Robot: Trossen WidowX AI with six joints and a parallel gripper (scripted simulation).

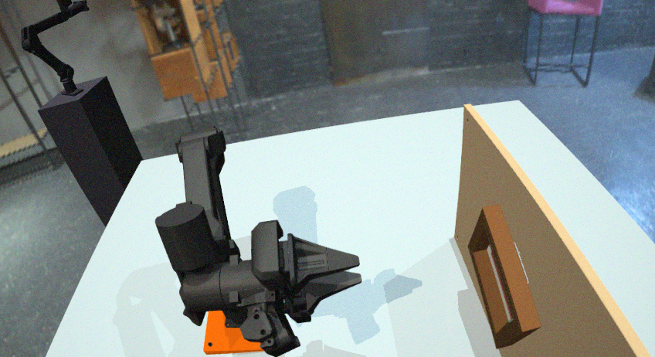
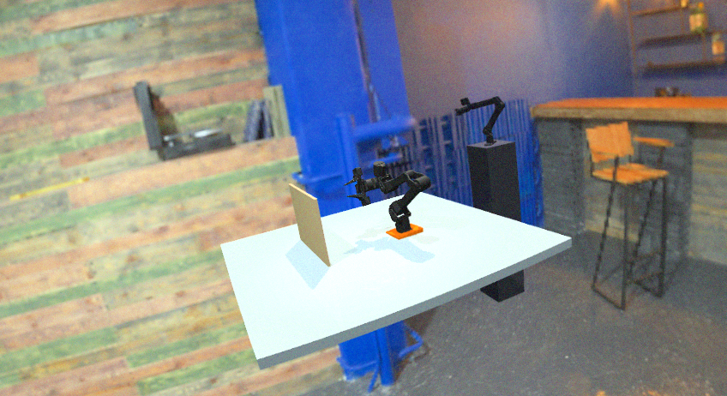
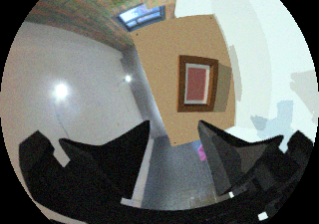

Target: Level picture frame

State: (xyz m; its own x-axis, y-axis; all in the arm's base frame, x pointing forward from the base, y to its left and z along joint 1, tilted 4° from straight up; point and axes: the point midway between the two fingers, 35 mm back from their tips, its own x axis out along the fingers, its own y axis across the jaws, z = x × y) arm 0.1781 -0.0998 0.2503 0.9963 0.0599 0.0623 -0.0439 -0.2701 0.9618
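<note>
Right now the brown picture frame is 20 cm ahead of my gripper tip, 9 cm below it and 2 cm to the left of it. Also, from my gripper tip: tan wall board (21 cm ahead, 10 cm below, 2 cm to the left).
</note>
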